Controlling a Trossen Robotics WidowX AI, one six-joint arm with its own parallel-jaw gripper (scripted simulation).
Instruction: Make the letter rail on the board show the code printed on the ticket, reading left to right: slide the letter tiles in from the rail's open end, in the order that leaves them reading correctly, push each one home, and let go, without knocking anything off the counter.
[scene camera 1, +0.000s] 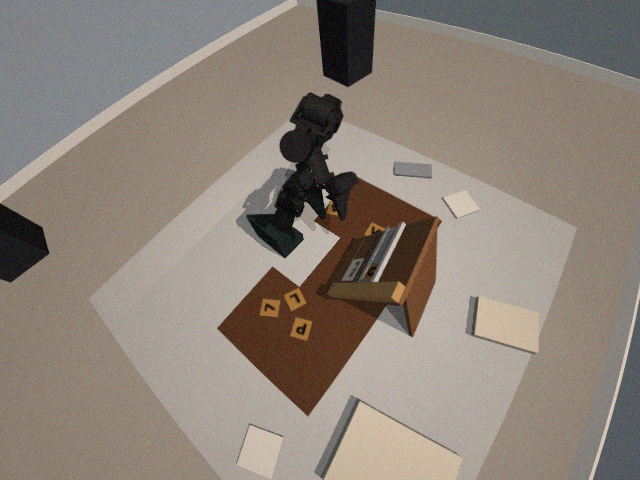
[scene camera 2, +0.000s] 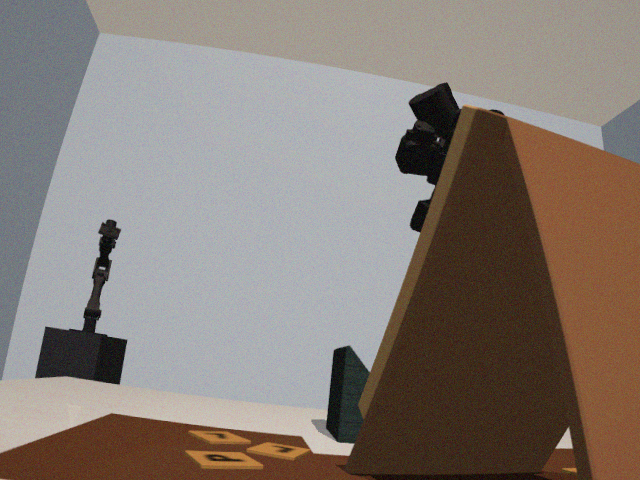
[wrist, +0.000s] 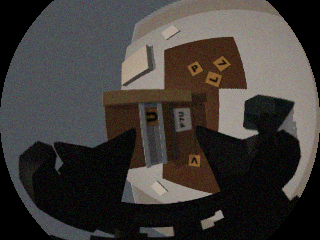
The gripper shows in scene camera 1, in scene camera 2 (450, 207) and in the wrist view. One and the same spot on the gripper: (wrist: 232, 160) is (scene camera 1: 312, 197). One and the same spot on a wooden board: (wrist: 124, 109) is (scene camera 1: 389, 281).
